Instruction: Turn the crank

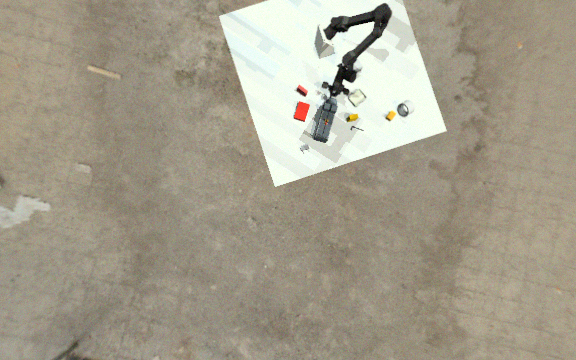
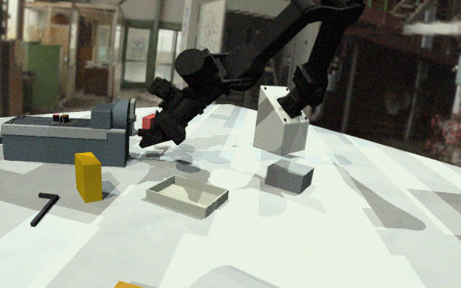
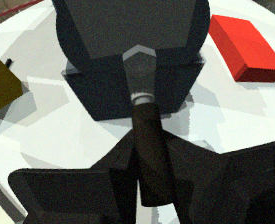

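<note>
Right now the dark crank handle is 30 mm above my gripper tip, 10 mm to the left of it and 10 mm behind it. Also, from my gripper tip: red pointer: 140 mm ahead, 120 mm to the right, 50 mm above; then shallow grey tray: 190 mm to the left, 60 mm ahead, 30 mm below; then yellow block: 180 mm ahead, 90 mm to the left.
</note>
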